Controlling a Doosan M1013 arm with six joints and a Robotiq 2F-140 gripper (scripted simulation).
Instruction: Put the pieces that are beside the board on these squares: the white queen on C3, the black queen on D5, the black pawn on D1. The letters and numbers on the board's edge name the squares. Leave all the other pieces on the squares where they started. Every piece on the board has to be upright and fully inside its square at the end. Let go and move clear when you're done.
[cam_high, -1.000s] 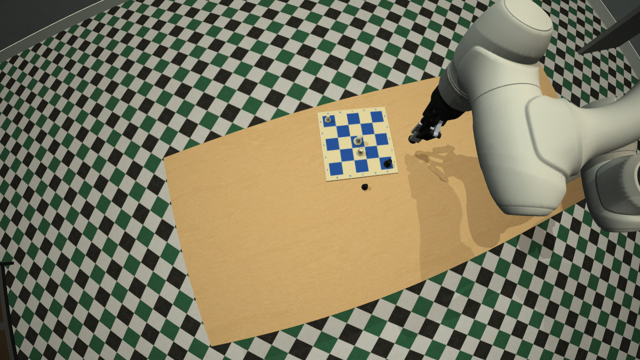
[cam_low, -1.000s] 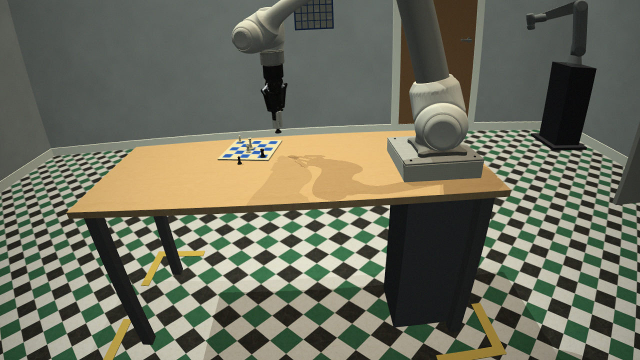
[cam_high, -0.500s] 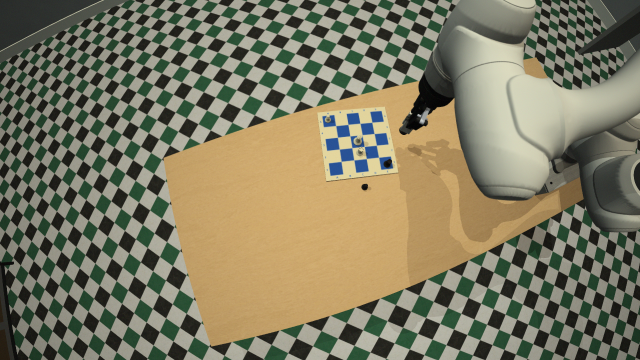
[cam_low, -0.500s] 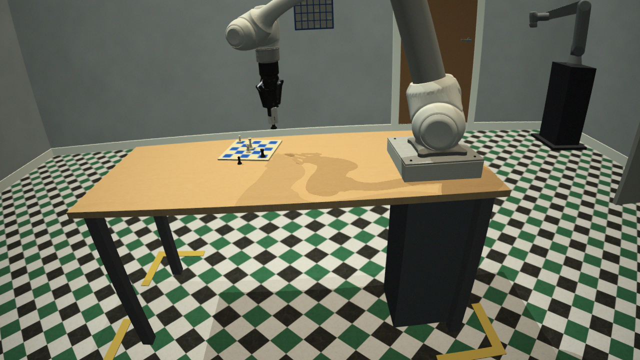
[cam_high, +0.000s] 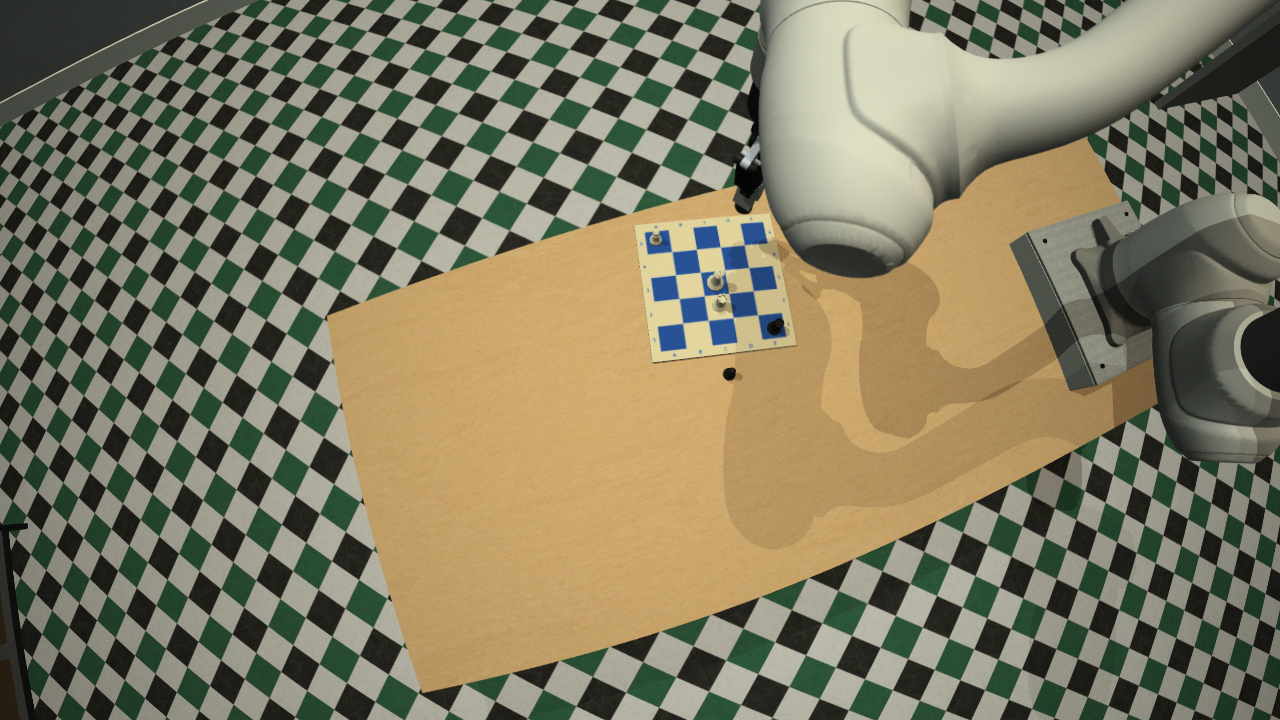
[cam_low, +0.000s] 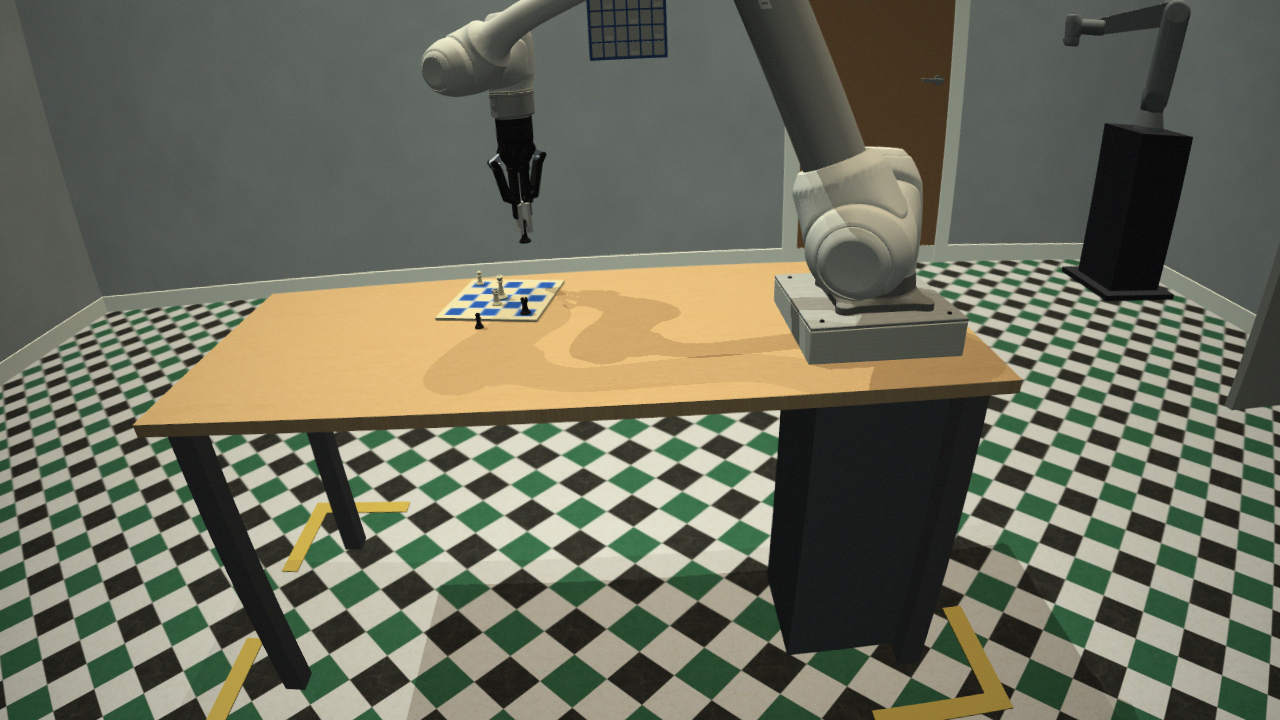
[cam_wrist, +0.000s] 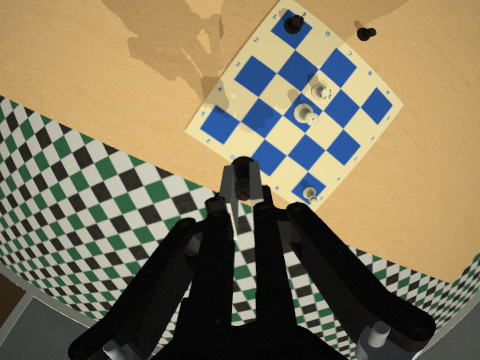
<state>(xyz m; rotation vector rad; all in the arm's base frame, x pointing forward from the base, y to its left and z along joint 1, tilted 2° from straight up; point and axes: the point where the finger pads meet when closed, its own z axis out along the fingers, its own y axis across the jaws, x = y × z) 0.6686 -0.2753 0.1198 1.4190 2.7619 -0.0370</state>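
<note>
Right now the white queen is 13 cm below my hand, 7 cm to the left of it and 5 cm ahead of it. Also, from my hand: cream board 16 cm below, 7 cm to the left, 5 cm ahead; black queen 3 cm below; black pawn 21 cm to the left, 15 cm below, 7 cm ahead.
</note>
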